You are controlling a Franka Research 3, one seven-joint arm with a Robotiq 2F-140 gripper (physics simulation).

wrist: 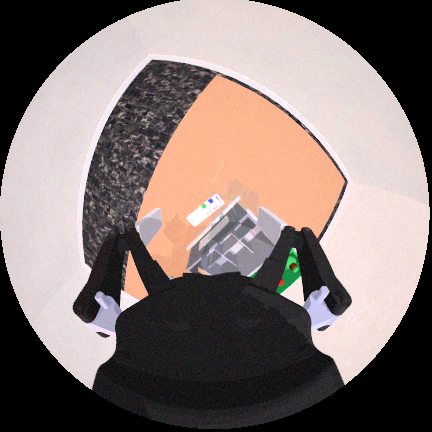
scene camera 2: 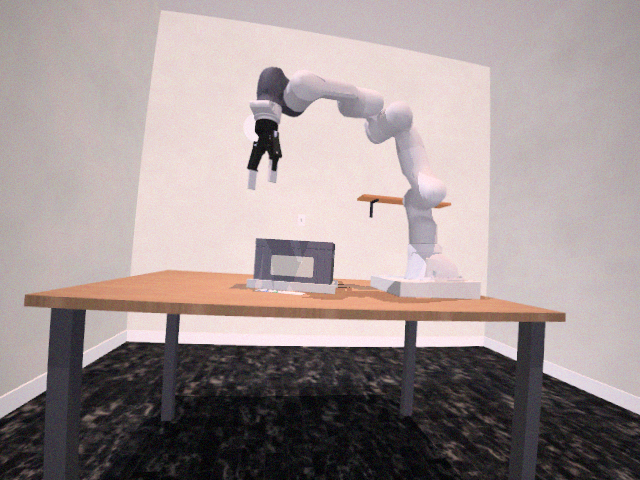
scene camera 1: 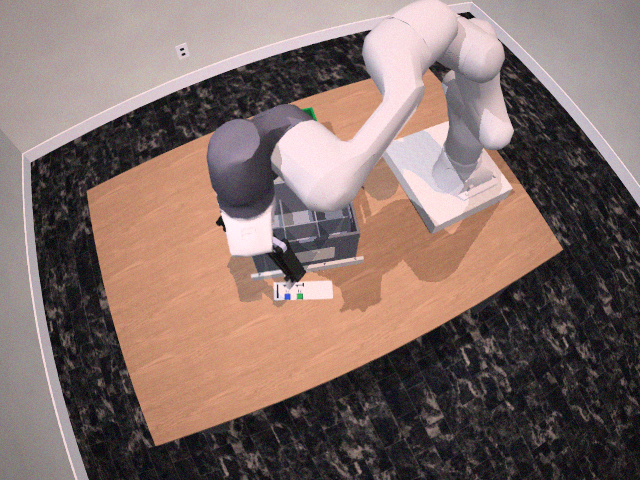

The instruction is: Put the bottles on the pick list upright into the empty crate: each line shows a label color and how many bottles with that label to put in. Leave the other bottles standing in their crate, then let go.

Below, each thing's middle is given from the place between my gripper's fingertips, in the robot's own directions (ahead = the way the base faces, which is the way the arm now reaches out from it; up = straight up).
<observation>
Right now the pick list (scene camera 1: 308, 290) is 34 cm below my hand, 8 cm behind it and 4 cm to the right of it. Also, from my hand: white strip (scene camera 2: 251, 283) 32 cm below, 10 cm behind, 9 cm to the right.
</observation>
